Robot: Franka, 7 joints.
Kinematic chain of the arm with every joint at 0, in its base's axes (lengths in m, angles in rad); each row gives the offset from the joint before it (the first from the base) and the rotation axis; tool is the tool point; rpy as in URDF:
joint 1: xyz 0 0 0.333 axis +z
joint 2: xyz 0 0 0 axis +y
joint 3: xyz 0 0 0.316 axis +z
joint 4: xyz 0.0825 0 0 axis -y
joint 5: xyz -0.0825 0 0.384 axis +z
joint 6: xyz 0 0 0 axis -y
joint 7: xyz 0.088 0 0 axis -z
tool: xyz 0 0 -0.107 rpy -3.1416 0 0
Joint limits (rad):
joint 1: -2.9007..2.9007
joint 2: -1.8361..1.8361
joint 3: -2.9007..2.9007
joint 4: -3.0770..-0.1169
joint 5: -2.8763..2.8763
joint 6: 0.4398..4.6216
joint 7: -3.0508..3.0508
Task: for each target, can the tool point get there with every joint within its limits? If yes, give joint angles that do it. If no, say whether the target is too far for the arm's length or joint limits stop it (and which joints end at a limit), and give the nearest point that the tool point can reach.
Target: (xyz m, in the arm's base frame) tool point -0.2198 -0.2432 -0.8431
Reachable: no: too far | nearest point -0.2056 -0.2275 -0.3603 | short by 0.483 m
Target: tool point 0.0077 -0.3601 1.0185
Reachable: yes | joints 0.0914 -0.7353 -0.6408 -1.3696 -2.3807 2.1964 2.5801
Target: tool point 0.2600 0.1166 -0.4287
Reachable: no: joint limits stop it (at a limit: joint 2) | nearest point 0.2598 0.1165 -0.3608 | short by 0.068 m
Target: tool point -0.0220 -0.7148 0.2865
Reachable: yes | joints -2.1836 0.9598 0.8573 -1.2534 -0.3343 1.7160 0.9422
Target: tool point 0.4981 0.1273 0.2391
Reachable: yes | joints -1.7864 -0.6021 1.9740 -2.1860 0.7650 1.9795 1.9730
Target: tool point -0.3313 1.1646 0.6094
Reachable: no: too far | nearest point -0.2288 0.8045 0.5239 | short by 0.384 m
